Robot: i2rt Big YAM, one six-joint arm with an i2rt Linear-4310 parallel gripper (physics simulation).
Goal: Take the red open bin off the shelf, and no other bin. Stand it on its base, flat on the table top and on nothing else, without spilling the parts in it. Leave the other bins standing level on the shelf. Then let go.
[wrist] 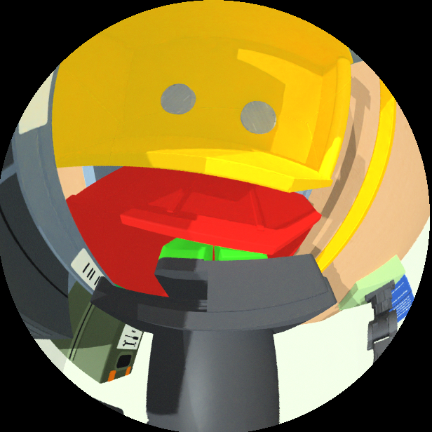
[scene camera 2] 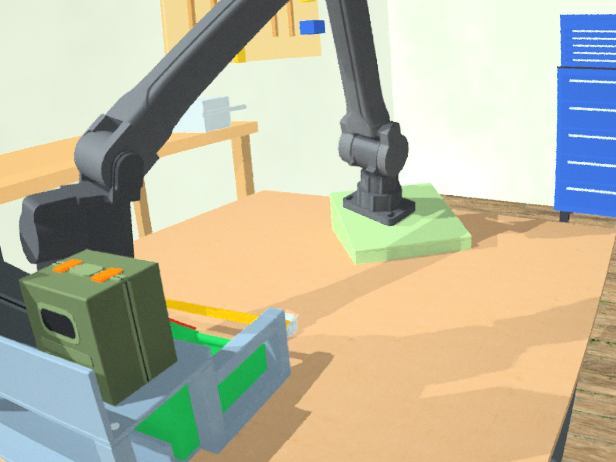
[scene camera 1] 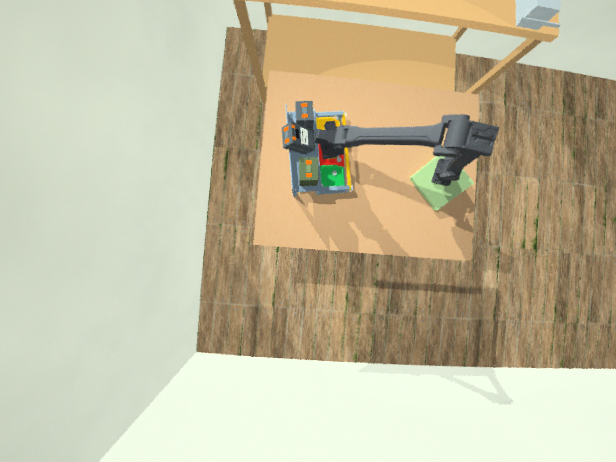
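Seen in the pictures: gripper, fingertip midpoint: point(scene camera 1: 327, 156); arm's base at its link origin: point(scene camera 2: 378, 208) point(scene camera 1: 443, 172).
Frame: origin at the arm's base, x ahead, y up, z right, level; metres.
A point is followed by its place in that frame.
The red bin point(scene camera 1: 327, 160) {y -0.048, x 0.574, z -0.092 m} point(scene camera 2: 182, 324) {y 0.001, x 0.509, z -0.114 m} point(wrist: 200, 226) is in the shelf point(scene camera 1: 332, 189) {y 0.027, x 0.517, z -0.247 m} point(scene camera 2: 281, 345) {y -0.009, x 0.453, z -0.228 m}, between the yellow bin point(scene camera 1: 327, 121) point(wrist: 215, 70) and the green bin point(scene camera 1: 332, 176) {y -0.048, x 0.528, z -0.164 m} point(scene camera 2: 245, 377) {y -0.027, x 0.505, z -0.225 m}. My gripper point(wrist: 214, 251) is shut and empty, low at the red bin. Its green fingertips are hidden behind the bin's near side wall in the wrist view, and the fingers are hidden in both scene views. A grey part shows in the red bin in scene camera 1. Two round grey parts lie in the yellow bin. Whether the red bin is tilted is hard to tell.
Two dark cases point(scene camera 1: 304, 111) {y 0.167, x 0.724, z -0.002 m} point(scene camera 1: 304, 136) {y 0.134, x 0.700, z -0.089 m} and an olive case point(scene camera 1: 309, 171) {y 0.141, x 0.639, z -0.229 m} point(scene camera 2: 75, 300) {y 0.137, x 0.673, z -0.263 m} point(wrist: 100, 345) stand on the shelf's upper deck. A yellow bar point(scene camera 1: 349, 175) {y 0.010, x 0.455, z -0.154 m} point(scene camera 2: 215, 310) {y 0.010, x 0.470, z -0.130 m} point(wrist: 377, 165) runs along the shelf's front. The arm's base stands on a pale green block point(scene camera 1: 425, 182) {y -0.023, x 0.065, z -0.067 m} point(scene camera 2: 435, 200) {y 0.001, x -0.099, z -0.065 m}.
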